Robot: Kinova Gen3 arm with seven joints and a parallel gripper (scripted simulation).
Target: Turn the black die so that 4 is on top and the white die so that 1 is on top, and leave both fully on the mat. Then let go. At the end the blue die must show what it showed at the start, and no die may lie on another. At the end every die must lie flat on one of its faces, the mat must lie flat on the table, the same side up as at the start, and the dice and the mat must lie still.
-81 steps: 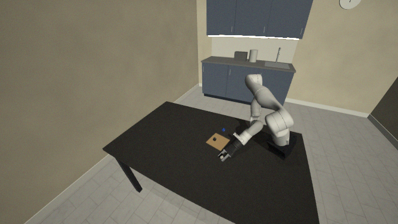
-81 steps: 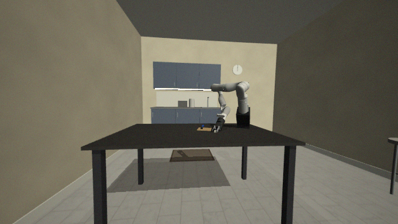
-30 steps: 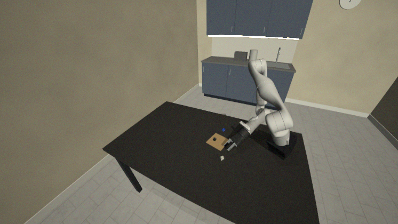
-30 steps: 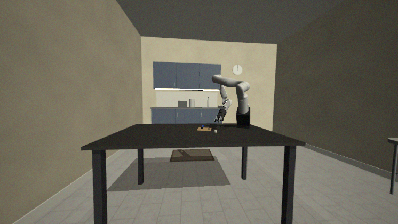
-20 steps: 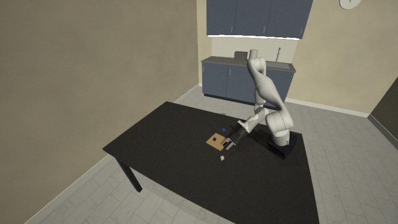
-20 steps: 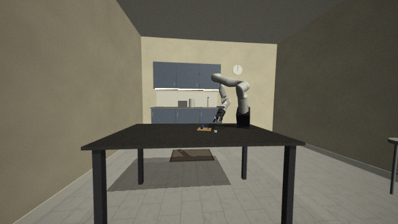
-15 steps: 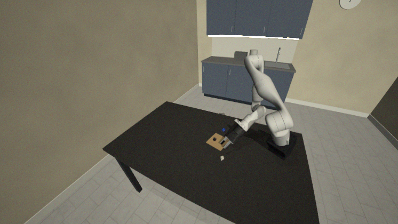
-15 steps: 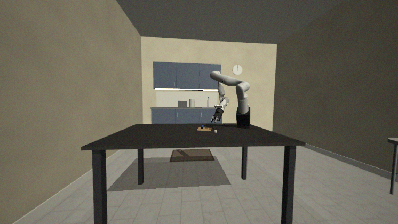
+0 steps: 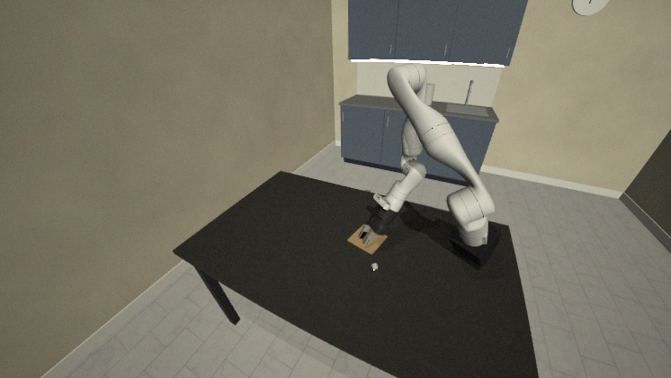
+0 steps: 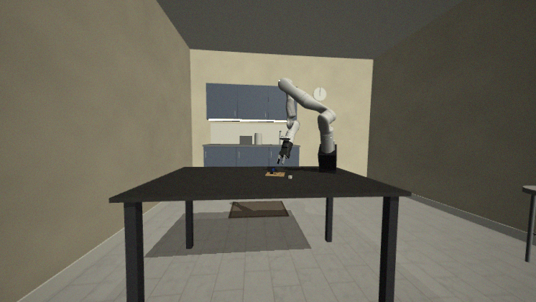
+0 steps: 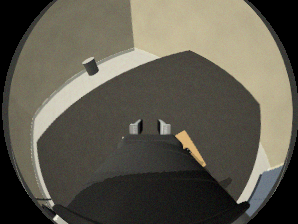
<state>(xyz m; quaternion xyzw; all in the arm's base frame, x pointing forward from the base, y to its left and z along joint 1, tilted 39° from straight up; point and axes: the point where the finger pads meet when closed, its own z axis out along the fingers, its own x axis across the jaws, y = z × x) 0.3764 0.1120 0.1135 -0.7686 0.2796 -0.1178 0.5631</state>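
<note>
Now: hand 100 mm above the white die, 70 mm past it and 30 mm to the right of it. Round my hand: tan mat 110 mm below, 100 mm to the right, 40 mm ahead; then black die 100 mm to the right, 100 mm below, 70 mm ahead; then blue die 240 mm to the right, 100 mm below, 60 mm ahead.
</note>
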